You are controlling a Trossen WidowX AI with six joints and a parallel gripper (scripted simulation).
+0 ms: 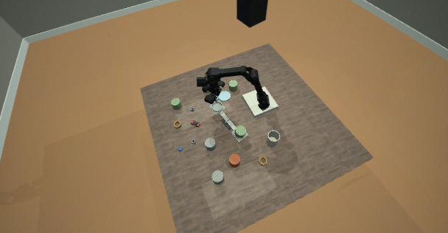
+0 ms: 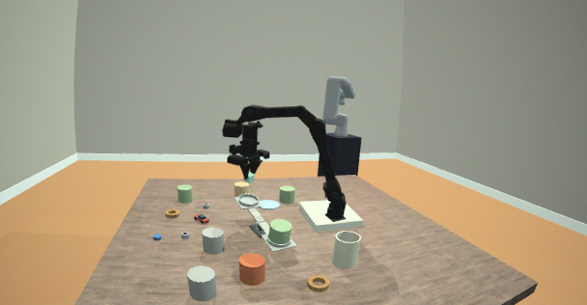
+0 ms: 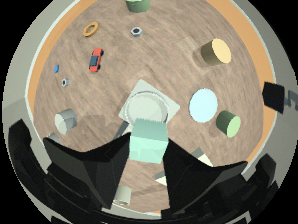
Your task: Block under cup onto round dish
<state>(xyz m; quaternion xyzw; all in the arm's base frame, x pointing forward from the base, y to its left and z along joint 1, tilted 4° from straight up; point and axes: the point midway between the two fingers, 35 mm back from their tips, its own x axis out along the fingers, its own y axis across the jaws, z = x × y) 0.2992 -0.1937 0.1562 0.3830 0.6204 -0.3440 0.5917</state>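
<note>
The round light-blue dish is 130 mm behind my gripper tip, 100 mm to the right of it and 170 mm below it. From my gripper tip the other things lie so: mint block right at my gripper tip; then small balance 130 mm to the left, 130 mm below; then red toy car 200 mm ahead, 10 mm to the right, 160 mm below.
</note>
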